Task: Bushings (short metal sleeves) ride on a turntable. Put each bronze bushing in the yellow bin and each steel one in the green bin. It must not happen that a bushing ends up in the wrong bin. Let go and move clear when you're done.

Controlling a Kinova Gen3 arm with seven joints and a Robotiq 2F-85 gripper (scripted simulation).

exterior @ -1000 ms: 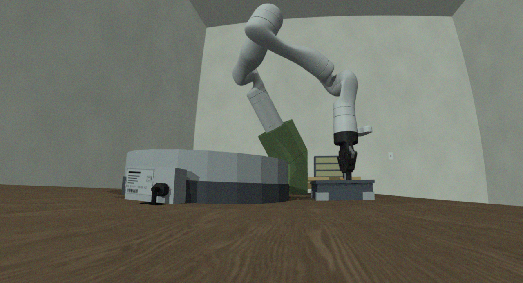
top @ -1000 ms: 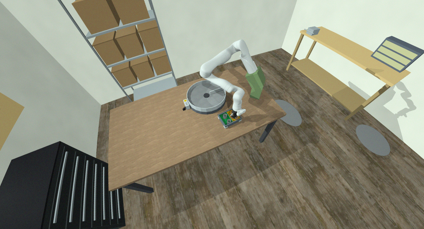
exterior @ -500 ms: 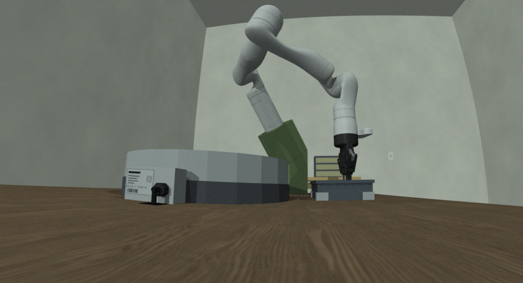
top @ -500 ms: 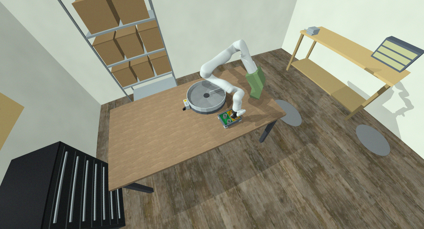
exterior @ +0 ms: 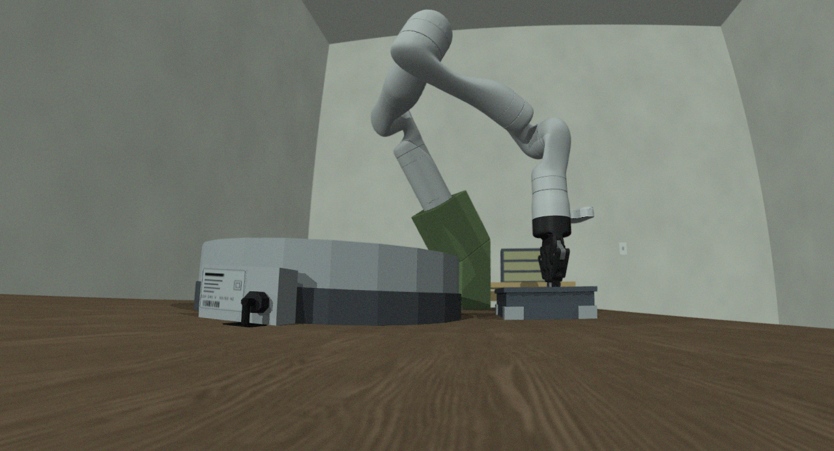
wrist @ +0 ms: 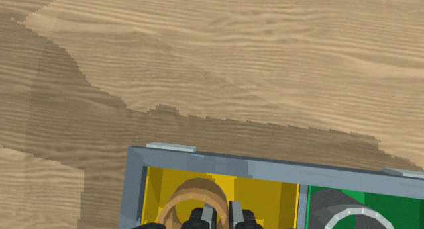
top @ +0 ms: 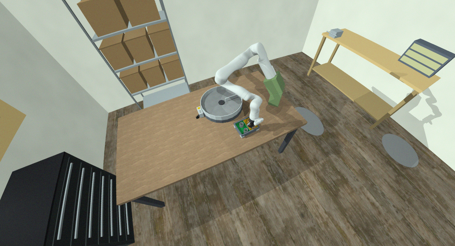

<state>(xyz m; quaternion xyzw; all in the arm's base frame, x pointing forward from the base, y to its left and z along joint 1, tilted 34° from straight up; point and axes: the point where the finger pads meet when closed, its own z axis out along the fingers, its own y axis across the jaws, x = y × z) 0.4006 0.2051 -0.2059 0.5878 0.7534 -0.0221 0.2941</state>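
Right now the bin tray is 4 cm ahead of my hand, 3 cm to the right of it and 2 cm below it. From my hand the other things lie so: grey turntable (15 cm ahead, 38 cm to the right, 1 cm above).
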